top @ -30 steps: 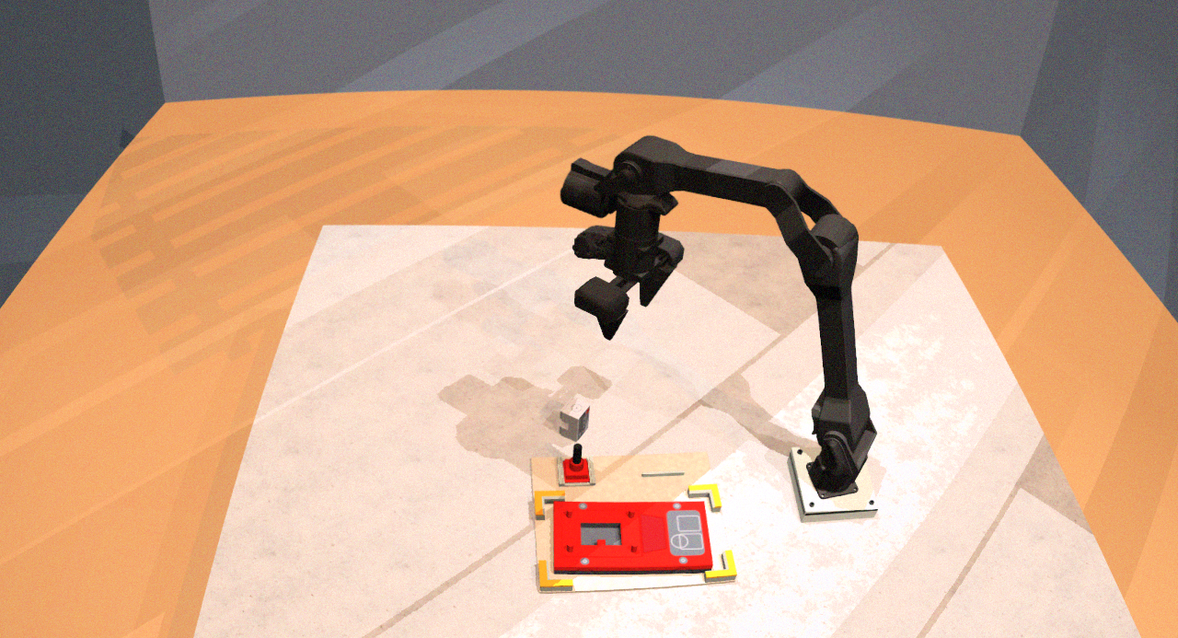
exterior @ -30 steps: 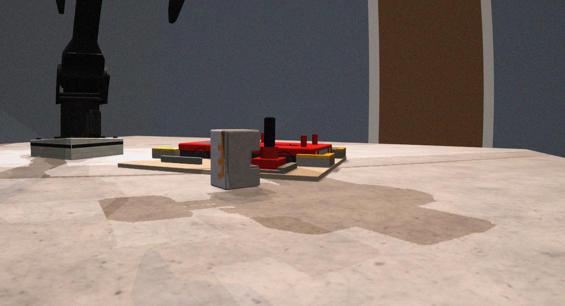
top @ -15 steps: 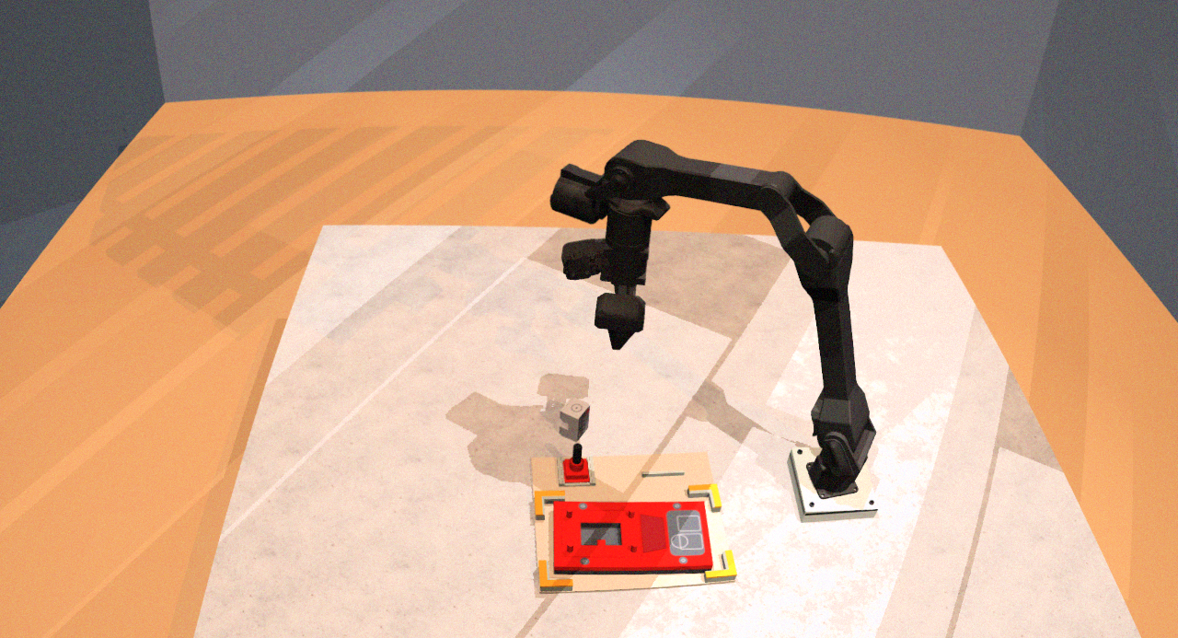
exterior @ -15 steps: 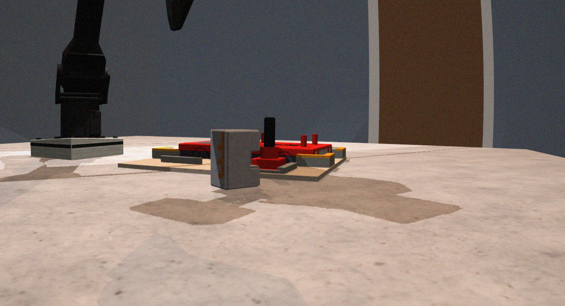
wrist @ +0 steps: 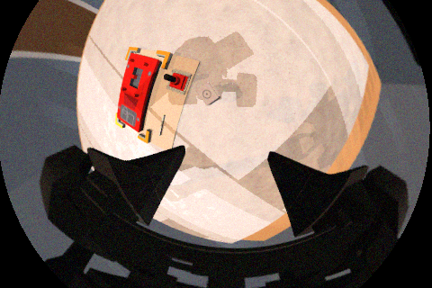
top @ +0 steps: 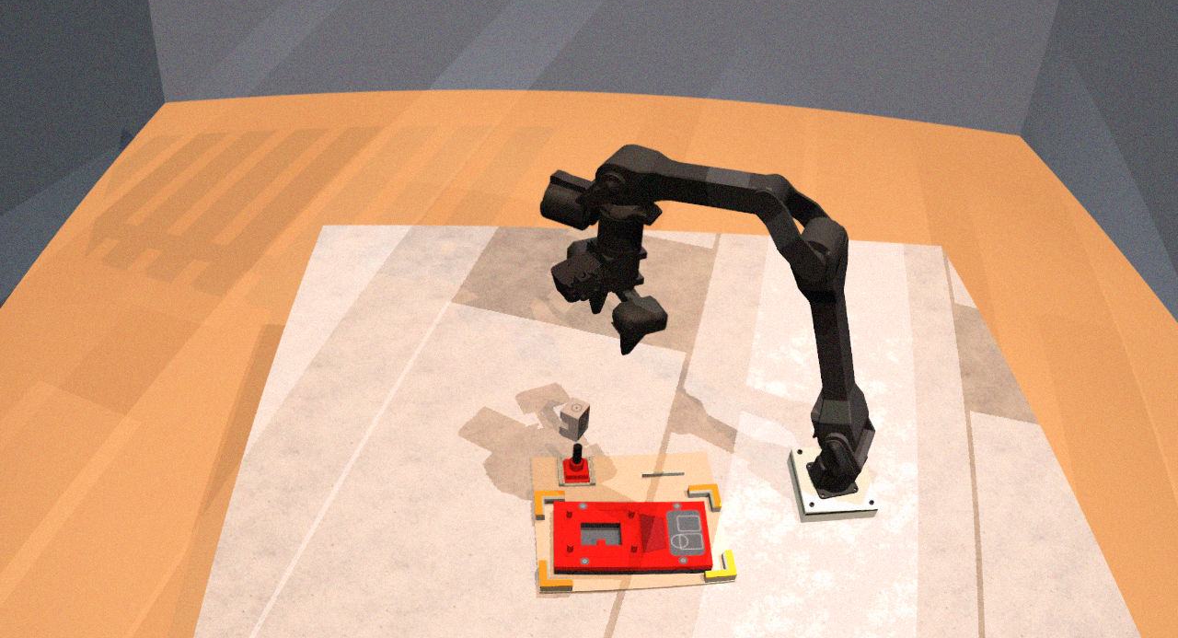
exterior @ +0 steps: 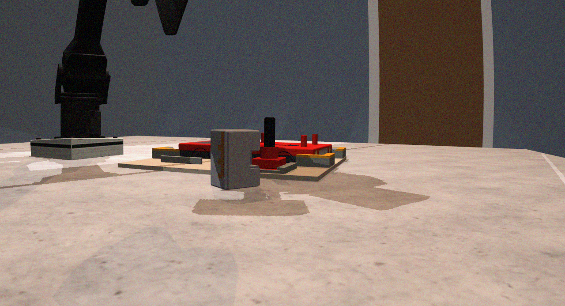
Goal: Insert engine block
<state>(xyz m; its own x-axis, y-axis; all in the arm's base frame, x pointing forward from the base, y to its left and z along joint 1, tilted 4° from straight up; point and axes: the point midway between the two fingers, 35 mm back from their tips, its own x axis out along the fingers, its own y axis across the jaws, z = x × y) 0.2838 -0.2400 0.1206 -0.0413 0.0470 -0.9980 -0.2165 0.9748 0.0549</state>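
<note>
Now: the grey-white engine block 11 cm below my gripper tip, 6 cm ahead of it and 5 cm to the left of it.
</note>
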